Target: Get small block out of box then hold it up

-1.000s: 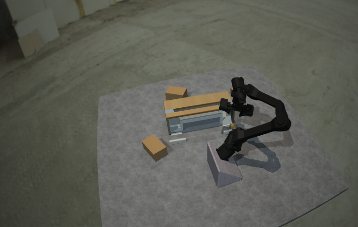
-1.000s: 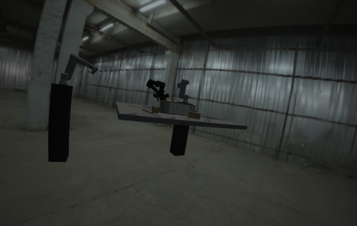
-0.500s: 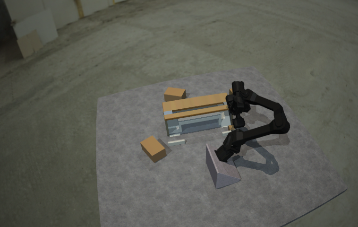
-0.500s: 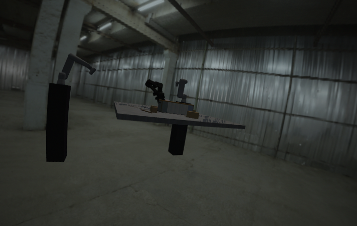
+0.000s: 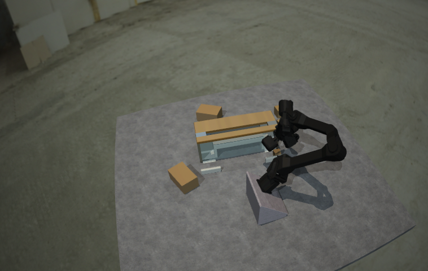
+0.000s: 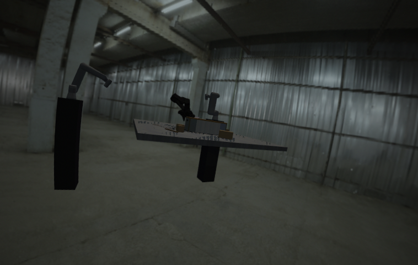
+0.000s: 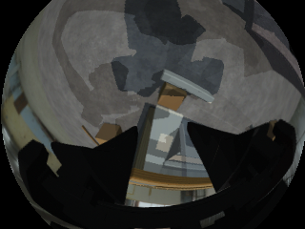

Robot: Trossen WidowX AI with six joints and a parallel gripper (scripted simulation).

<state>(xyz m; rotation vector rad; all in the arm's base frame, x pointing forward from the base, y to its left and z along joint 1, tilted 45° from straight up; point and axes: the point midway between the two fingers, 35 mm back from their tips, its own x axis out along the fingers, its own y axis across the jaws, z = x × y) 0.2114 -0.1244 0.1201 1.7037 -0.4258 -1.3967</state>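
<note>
The small tan block is 6 cm below my gripper tip, 1 cm to the left of it and 1 cm behind it. The rest, counted from my gripper tip: box: 16 cm to the left, 9 cm ahead, 1 cm below; thin wooden stick: 27 cm ahead, 24 cm to the right, 7 cm below.
</note>
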